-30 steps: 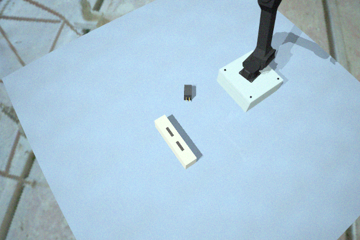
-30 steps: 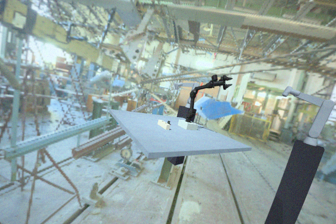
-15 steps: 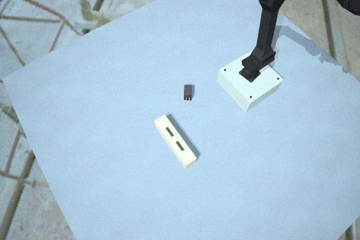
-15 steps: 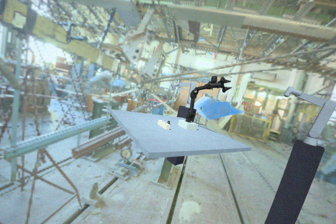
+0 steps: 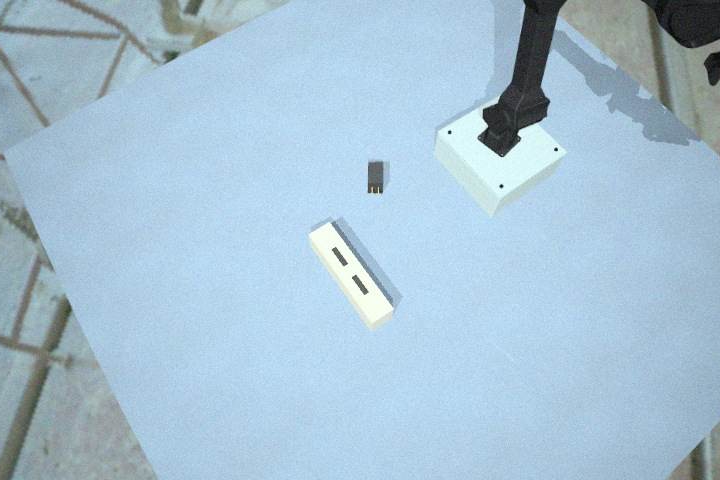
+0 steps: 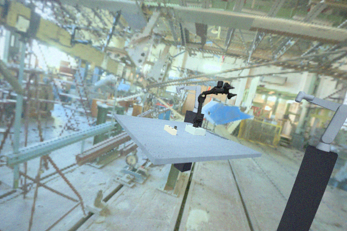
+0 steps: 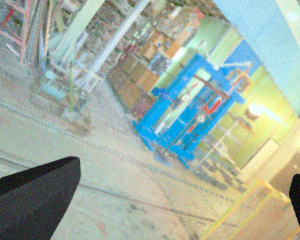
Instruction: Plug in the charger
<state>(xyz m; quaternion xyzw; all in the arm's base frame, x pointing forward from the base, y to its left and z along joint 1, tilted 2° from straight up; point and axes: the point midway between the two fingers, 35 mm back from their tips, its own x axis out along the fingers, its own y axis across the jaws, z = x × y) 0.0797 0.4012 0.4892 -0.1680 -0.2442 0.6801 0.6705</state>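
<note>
The dark grey charger is 560 mm to the right of my gripper tip, 550 mm below it and 150 mm ahead of it.
</note>
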